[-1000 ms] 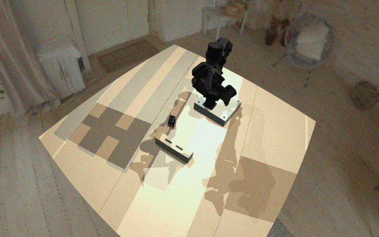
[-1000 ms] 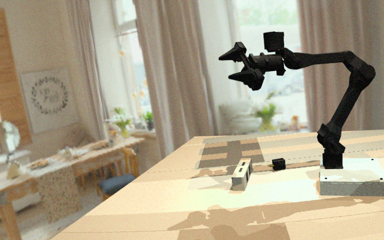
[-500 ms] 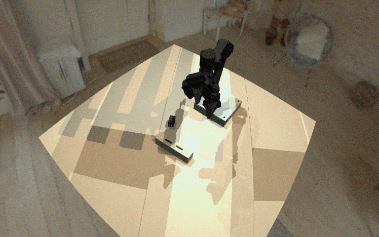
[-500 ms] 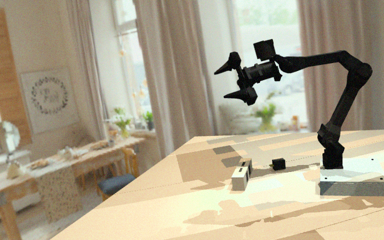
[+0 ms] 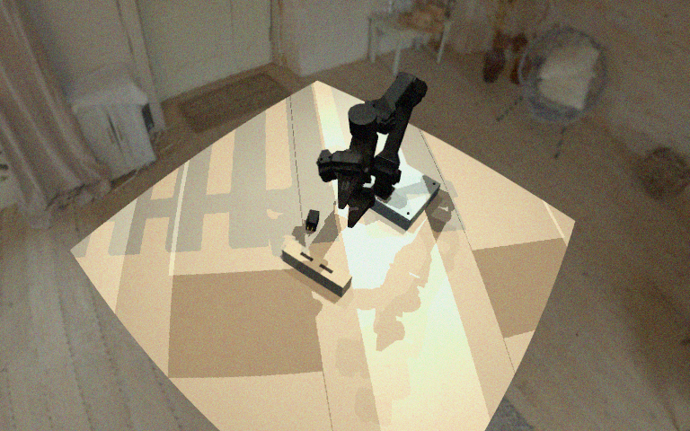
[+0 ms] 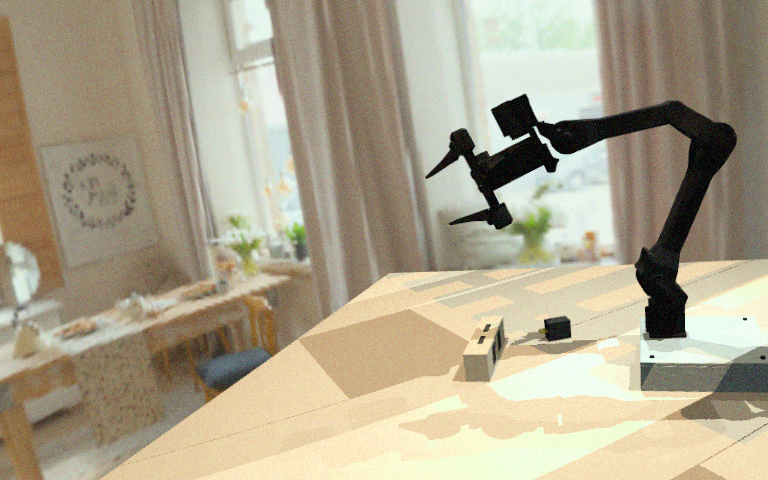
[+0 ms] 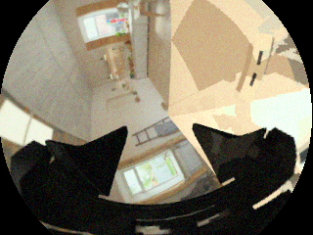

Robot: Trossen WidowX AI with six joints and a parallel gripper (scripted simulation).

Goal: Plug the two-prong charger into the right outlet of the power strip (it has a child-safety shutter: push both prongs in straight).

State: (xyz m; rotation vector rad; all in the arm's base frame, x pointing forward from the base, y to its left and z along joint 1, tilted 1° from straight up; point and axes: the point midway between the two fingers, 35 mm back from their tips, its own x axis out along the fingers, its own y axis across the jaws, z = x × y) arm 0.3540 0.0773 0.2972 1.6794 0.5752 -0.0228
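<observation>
My gripper tip is now 320 mm above the black two-prong charger, 200 mm to the left of it and 160 mm past it.
</observation>
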